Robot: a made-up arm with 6 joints. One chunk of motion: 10 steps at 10 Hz.
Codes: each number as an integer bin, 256 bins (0 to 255) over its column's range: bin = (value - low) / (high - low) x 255, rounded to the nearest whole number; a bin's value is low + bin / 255 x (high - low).
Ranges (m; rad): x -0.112..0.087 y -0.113..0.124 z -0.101..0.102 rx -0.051..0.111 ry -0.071..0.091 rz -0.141..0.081
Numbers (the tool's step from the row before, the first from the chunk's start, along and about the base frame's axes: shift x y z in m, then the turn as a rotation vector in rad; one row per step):
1: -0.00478 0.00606 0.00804 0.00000 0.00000 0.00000
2: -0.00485 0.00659 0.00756 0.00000 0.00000 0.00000
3: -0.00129 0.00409 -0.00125 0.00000 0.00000 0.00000
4: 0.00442 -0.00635 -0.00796 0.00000 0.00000 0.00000
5: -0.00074 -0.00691 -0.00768 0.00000 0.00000 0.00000
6: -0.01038 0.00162 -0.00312 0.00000 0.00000 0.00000
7: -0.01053 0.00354 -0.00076 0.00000 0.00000 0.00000
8: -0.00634 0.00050 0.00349 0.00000 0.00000 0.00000
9: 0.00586 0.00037 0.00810 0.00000 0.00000 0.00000
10: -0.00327 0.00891 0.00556 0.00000 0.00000 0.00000
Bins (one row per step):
1: 137 128 137 80 112 162
2: 137 129 136 80 112 162
3: 142 126 125 80 112 162
4: 149 115 117 80 112 162
5: 143 114 117 80 112 162
6: 130 123 123 80 112 162
7: 130 125 126 80 112 162
8: 135 122 131 80 112 162
9: 151 122 137 80 112 162
10: 139 131 134 80 112 162

